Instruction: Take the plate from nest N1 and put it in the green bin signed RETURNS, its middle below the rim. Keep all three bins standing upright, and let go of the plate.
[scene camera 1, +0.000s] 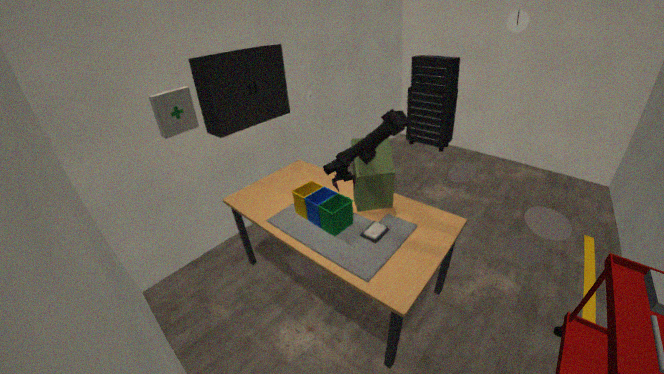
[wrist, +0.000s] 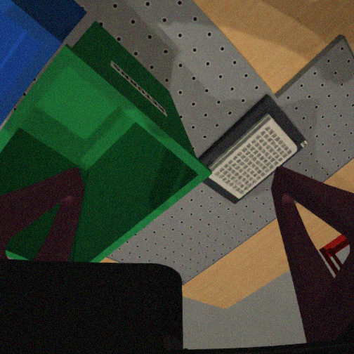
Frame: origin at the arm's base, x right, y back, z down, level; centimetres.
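Seen in the pictures: gripper, fingertip midpoint: (scene camera 1: 346, 189); arm's base, link origin: (scene camera 1: 364, 153).
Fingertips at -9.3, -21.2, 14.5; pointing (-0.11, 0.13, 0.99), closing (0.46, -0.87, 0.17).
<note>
Offsets run from my fingertips to a thing's middle, as dx, dy, dz. Level surfaces: height alone.
The white plate {-20.7, +6.3, +21.6} (scene camera 1: 376, 230) (wrist: 255, 157), with a grid of small wells, lies flat in the dark nest {-20.7, +6.3, +22.8} (scene camera 1: 374, 240) (wrist: 237, 134); no N1 marking is readable. The green bin {-1.4, -9.1, +14.5} (scene camera 1: 336, 220) (wrist: 115, 175) stands upright beside it, its signed side seen steeply in the wrist view. The blue bin {+11.4, -12.3, +14.5} (scene camera 1: 314, 212) (wrist: 25, 50) and the yellow bin {+24.2, -15.4, +14.5} (scene camera 1: 300, 202) stand upright in a row with it. My gripper (scene camera 1: 345, 185) (wrist: 177, 177) is open and empty, above the bins and plate. In the wrist view its left finger overlaps the green bin and its right finger is at the plate's edge.
A grey perforated mat {dz +23.5} (scene camera 1: 360, 260) (wrist: 220, 75) lies under the bins and nest on the wooden table {dz +24.8} (scene camera 1: 400, 295) (wrist: 235, 285). A tall olive-green box (scene camera 1: 375, 192) stands behind the mat, close to the arm. A red cart (scene camera 1: 609, 300) stands on the floor at the right.
</note>
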